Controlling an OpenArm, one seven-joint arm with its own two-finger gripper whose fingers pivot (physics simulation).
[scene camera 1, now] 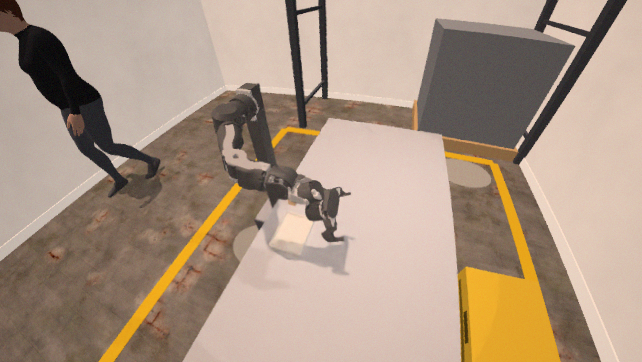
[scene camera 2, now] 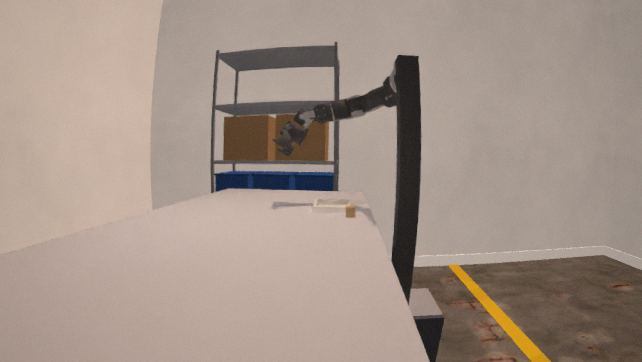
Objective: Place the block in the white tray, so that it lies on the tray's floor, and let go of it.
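Note:
A small tan block [scene camera 1: 292, 203] [scene camera 2: 351, 211] stands on the table beside the white tray, outside it; in scene camera 1 the arm covers most of it. The shallow white tray [scene camera 1: 292, 234] [scene camera 2: 327, 209] lies flat near the table edge on the arm's side, and no block shows in it. My gripper [scene camera 1: 345, 216] [scene camera 2: 280, 148] is open, its fingers spread wide with nothing between them. It hangs well above the table, out to the side of the tray and block, towards the table's middle.
The long pale table [scene camera 1: 380, 300] [scene camera 2: 225, 280] carries the tray and block. The arm's black post [scene camera 2: 407, 165] stands at the table's edge. A shelf rack [scene camera 2: 337, 75] stands behind the far end. A person [scene camera 1: 55, 65] is on the floor at the left, away from the table.

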